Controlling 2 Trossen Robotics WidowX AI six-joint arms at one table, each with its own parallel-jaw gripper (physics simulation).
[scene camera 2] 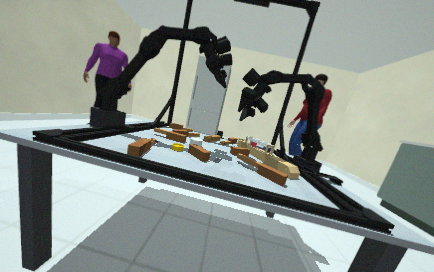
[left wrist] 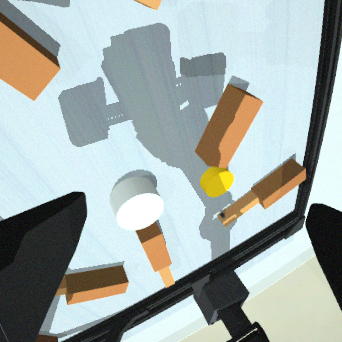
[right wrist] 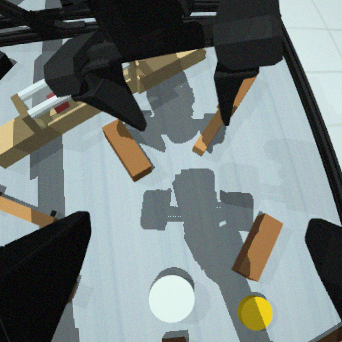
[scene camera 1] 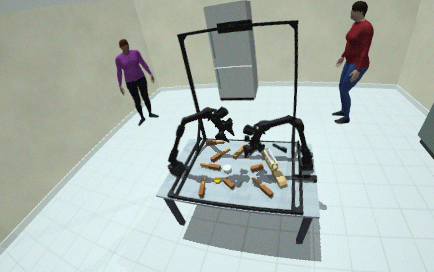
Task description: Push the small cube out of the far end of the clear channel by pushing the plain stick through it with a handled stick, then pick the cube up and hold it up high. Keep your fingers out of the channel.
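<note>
The clear channel (scene camera 1: 270, 158) (scene camera 2: 258, 145) (right wrist: 47, 104) lies on a pale wooden base (scene camera 1: 281, 180) (scene camera 2: 285, 168) (right wrist: 16, 142) at the right of the table in both scene views. A small red piece (right wrist: 61, 107) shows between its clear rails; I cannot tell the plain stick apart. A handled stick (scene camera 1: 263, 187) (scene camera 2: 272, 173) (right wrist: 208, 134) lies near the front right. My left gripper (scene camera 1: 254, 151) (scene camera 2: 251, 116) (left wrist: 198, 208) (right wrist: 182, 125) is open and empty above the table beside the channel. My right gripper (scene camera 1: 226, 137) (scene camera 2: 224, 85) (right wrist: 200, 226) is open and empty, high over the table.
A white disc (scene camera 1: 227, 168) (scene camera 2: 196, 142) (left wrist: 140, 211) (right wrist: 171, 298) and a yellow disc (scene camera 1: 217, 180) (scene camera 2: 178, 147) (left wrist: 216, 181) (right wrist: 256, 313) lie mid-table. Several brown blocks and handled sticks lie around them. A black frame surrounds the table, with posts at the back.
</note>
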